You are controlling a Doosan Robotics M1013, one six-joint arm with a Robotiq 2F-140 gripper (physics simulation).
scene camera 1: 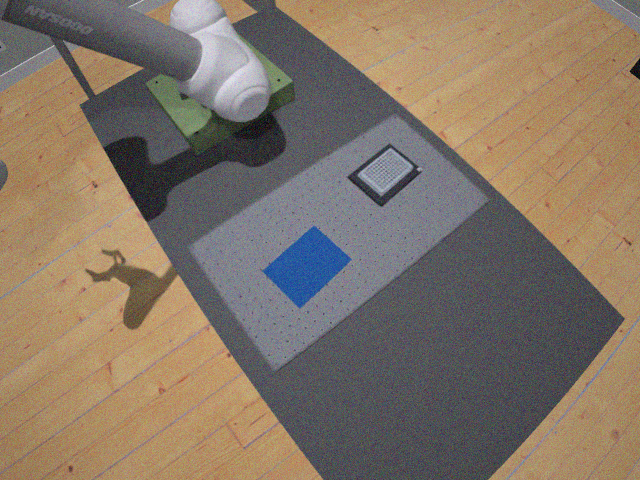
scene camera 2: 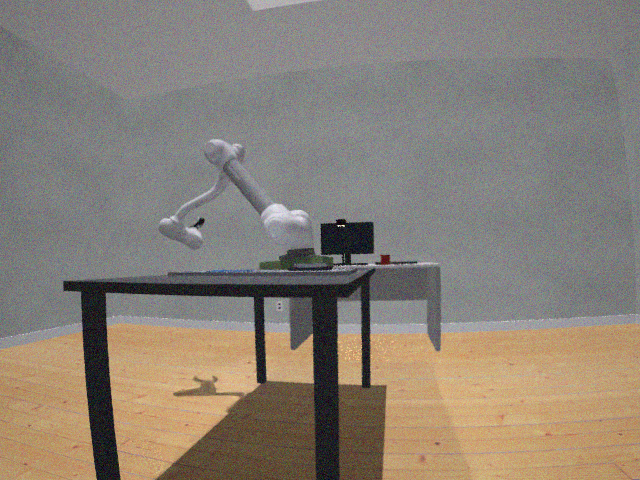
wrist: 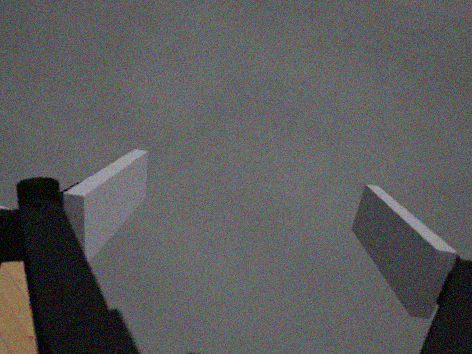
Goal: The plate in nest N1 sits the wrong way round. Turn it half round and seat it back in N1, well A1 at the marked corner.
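The light grey well plate (scene camera 1: 388, 171) lies flat in the dark nest (scene camera 1: 382, 200) on the grey perforated board, in scene camera 1. A small white mark (scene camera 1: 419, 169) shows at the nest's right corner. Which corner of the plate is A1 is too small to tell. My gripper (wrist: 252, 191) is open in the wrist view, its two pale pads far apart with the wall behind them. In scene camera 2 a small dark part of the gripper shows beside the raised arm's wrist, away from the plate. The gripper is outside scene camera 1, apart from its shadow.
A blue rectangle (scene camera 1: 307, 267) lies on the grey board (scene camera 1: 232, 258). The board is on the dark table (scene camera 1: 439, 335) (scene camera 2: 206, 285). The arm stands on a green base (scene camera 1: 206, 142) (scene camera 2: 271, 264). Behind it, a desk carries a monitor (scene camera 2: 346, 238) and a red cup (scene camera 2: 385, 258).
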